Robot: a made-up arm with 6 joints. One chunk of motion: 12 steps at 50 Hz.
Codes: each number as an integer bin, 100 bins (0 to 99) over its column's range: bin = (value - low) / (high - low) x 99, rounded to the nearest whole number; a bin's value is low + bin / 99 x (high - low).
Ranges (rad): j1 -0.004..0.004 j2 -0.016..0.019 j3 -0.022..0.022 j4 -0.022..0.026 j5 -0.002..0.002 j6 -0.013..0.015
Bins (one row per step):
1: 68 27 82 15 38 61
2: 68 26 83 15 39 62
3: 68 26 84 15 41 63
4: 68 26 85 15 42 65
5: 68 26 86 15 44 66
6: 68 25 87 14 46 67
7: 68 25 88 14 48 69
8: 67 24 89 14 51 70
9: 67 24 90 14 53 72
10: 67 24 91 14 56 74
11: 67 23 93 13 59 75
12: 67 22 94 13 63 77
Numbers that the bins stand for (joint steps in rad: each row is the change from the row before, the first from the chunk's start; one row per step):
1: 0.00149 -0.00645 0.01444 -0.01473 -0.00046 0.00425
2: 0.00149 -0.00681 0.01489 -0.01473 -0.00042 0.00454
3: 0.00149 -0.00681 0.01533 -0.01473 -0.00034 0.00482
4: 0.00149 -0.00681 0.01578 -0.01473 -0.00030 0.00538
5: 0.00149 -0.00681 0.01622 -0.01473 -0.00022 0.00567
6: 0.00149 -0.00716 0.01667 -0.01521 -0.00014 0.00595
7: 0.00149 -0.00716 0.01711 -0.01521 -0.00006 0.00652
8: 0.00141 -0.00752 0.01756 -0.01521 0.00006 0.00680
9: 0.00141 -0.00752 0.01800 -0.01521 0.00014 0.00736
10: 0.00141 -0.00752 0.01844 -0.01521 0.00026 0.00793
11: 0.00141 -0.00787 0.01933 -0.01570 0.00038 0.00821
12: 0.00141 -0.00822 0.01978 -0.01570 0.00055 0.00878

